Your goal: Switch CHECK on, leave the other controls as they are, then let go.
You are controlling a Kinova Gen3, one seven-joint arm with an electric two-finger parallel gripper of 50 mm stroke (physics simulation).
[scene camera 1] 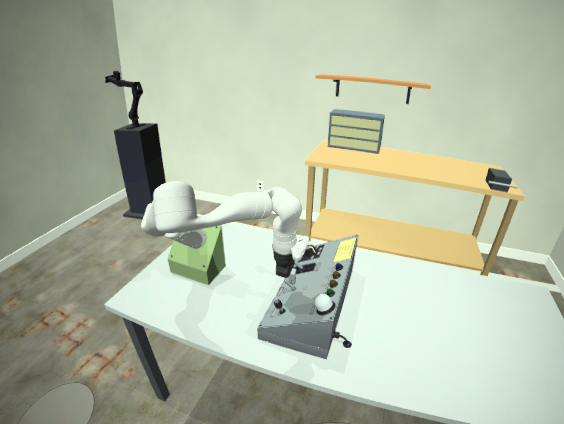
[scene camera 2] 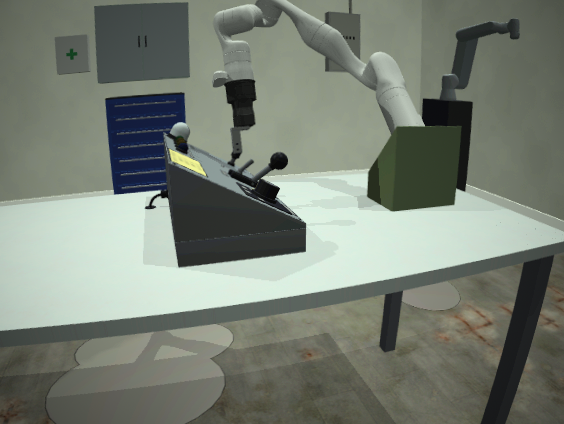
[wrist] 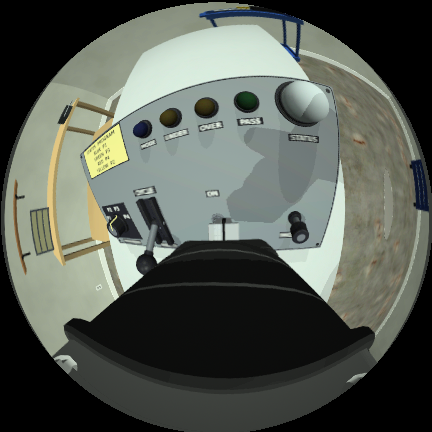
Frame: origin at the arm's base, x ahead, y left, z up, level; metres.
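Where they show: gripper, fingertip midpoint: [scene camera 1: 292, 282] [scene camera 2: 237, 153] [wrist: 223, 226]; arm's base at its link origin: [scene camera 1: 197, 238] [scene camera 2: 413, 145].
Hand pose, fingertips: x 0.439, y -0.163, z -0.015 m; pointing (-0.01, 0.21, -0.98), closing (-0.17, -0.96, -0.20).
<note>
Things, the pixels of their centre, and the offset from my fingertips. "spot": a spot on its surface instead.
- label at a spot on its surface: [wrist: 212, 193] spot: dy +0.014, dx +0.045, dz -0.027 m
- grey lever at the middle of its body: [scene camera 2: 246, 165] dy +0.023, dx -0.013, dz -0.030 m
- rotary knob at the middle of its body: [scene camera 2: 267, 189] [wrist: 115, 227] dy +0.259, dx +0.030, dz -0.031 m
- black toggle at the middle of its body: [wrist: 296, 222] [scene camera 1: 280, 308] dy -0.098, dx -0.019, dz -0.036 m
- white STATUS dome at a spot on its surface: [wrist: 305, 102] [scene camera 2: 186, 125] spot: dy -0.114, dx +0.104, dz +0.068 m
The grey sloped control panel [scene camera 1: 306, 287] [scene camera 2: 220, 210] [wrist: 175, 150] stands on the table. My gripper [scene camera 1: 292, 280] [scene camera 2: 236, 151] [wrist: 223, 226] is shut and empty, low over the middle of the panel. In the wrist view its fingertips lie below the ON label [wrist: 212, 193] and cover most of the grey switch lever, whose dark base [wrist: 217, 218] shows just above them. No CHECK label can be read; that part is hidden. In scene camera 2 the grey lever [scene camera 2: 246, 165] leans toward the panel's low edge, close beside the fingertips. Contact cannot be told.
The CYCLE lever [scene camera 2: 278, 161] [wrist: 146, 263] with a black ball and the rotary knob [scene camera 2: 267, 190] [wrist: 116, 226] are on one side. A black toggle [scene camera 1: 278, 304] [wrist: 298, 228] is on the other. Several coloured lamps and the white STATUS dome [scene camera 1: 323, 303] [scene camera 2: 180, 131] [wrist: 305, 102] line the high edge.
</note>
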